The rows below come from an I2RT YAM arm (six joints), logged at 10 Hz.
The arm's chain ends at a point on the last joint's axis. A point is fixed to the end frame.
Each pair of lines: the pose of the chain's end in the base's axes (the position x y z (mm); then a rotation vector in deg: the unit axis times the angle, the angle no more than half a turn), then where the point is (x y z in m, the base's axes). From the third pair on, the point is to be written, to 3 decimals.
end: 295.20 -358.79 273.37 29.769 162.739 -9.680
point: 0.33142 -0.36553 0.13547
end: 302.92 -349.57 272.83 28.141 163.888 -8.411
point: 0.33756 -0.35339 0.13441
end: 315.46 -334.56 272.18 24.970 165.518 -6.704
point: 0.348 -0.334 0.133
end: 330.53 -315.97 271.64 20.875 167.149 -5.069
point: 0.360 -0.312 0.132
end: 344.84 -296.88 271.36 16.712 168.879 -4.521
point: 0.371 -0.291 0.131
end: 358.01 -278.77 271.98 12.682 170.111 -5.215
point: 0.382 -0.273 0.131
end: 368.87 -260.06 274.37 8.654 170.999 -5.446
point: 0.390 -0.254 0.133
